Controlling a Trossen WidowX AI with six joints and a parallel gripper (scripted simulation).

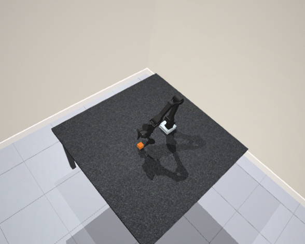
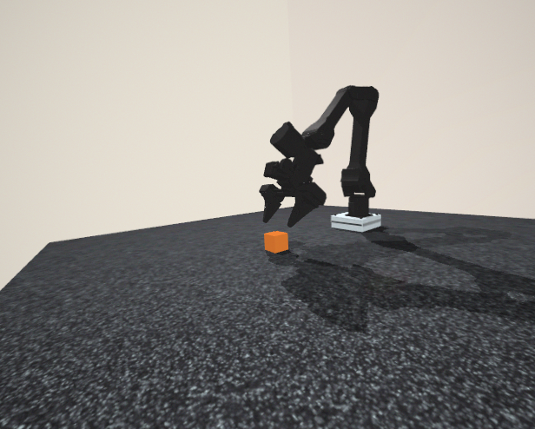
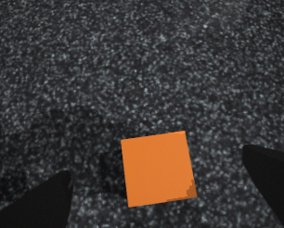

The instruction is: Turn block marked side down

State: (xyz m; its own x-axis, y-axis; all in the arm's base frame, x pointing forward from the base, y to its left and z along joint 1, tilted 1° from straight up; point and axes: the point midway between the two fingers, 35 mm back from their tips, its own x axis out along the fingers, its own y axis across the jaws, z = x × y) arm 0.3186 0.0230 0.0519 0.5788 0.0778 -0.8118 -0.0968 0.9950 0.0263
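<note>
Right now my gripper tip is 1 cm past the orange block and 4 cm above it.
</note>
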